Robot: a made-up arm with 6 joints.
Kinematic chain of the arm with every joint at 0, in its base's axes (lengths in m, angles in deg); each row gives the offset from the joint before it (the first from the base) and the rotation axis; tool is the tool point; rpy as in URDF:
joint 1: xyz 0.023 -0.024 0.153 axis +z
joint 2: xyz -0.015 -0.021 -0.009 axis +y
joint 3: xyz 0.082 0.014 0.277 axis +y
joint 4: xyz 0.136 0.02 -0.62 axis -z
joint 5: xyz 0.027 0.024 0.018 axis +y
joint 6: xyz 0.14 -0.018 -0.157 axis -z
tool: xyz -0.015 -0.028 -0.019 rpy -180 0 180
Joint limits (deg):
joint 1: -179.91..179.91
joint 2: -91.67..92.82
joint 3: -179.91..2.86
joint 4: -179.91..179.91
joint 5: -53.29..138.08
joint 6: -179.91..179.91
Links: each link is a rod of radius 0.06 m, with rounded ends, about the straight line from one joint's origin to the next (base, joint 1, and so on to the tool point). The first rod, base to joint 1, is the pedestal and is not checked.
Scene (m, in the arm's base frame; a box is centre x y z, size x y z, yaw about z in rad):
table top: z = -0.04
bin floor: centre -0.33 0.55 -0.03 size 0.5 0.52 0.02 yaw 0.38
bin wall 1: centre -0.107 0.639 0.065 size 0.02 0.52 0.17 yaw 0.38
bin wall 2: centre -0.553 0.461 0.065 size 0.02 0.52 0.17 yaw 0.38
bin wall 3: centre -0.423 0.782 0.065 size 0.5 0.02 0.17 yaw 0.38
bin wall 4: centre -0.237 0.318 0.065 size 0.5 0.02 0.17 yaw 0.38
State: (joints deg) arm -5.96 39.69 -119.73 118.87 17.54 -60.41
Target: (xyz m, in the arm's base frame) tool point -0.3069 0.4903 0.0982
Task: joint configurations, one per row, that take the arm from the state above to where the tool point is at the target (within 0.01 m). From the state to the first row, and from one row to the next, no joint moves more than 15 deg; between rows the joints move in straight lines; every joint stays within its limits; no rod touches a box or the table.
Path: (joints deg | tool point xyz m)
1: 8.29 34.40 -115.49 124.96 9.76 -60.61 | 1.0333 0.0226 0.2335
2: 22.54 29.11 -111.26 131.05 1.98 -60.82 | 0.9582 0.2476 0.2426
3: 36.79 23.83 -107.02 137.14 -5.81 -61.02 | 0.8286 0.4427 0.2486
4: 51.03 18.54 -102.79 143.23 -13.59 -61.22 | 0.6551 0.5938 0.2535
5: 65.28 13.25 -98.55 149.32 -21.37 -61.42 | 0.4516 0.6902 0.2581
6: 79.53 7.96 -94.31 155.41 -29.15 -61.63 | 0.2353 0.7257 0.2638
7: 93.78 2.67 -90.08 161.50 -36.93 -61.83 | 0.0250 0.6996 0.2719
8: 108.03 -2.61 -85.84 167.59 -44.71 -62.03 | -0.1610 0.6174 0.2827
9: 122.28 -7.90 -81.61 173.68 -52.50 -62.24 | -0.3069 0.4903 0.2973
10: 122.22 3.87 -74.84 173.81 -48.61 -62.12 | -0.3069 0.4903 0.0982

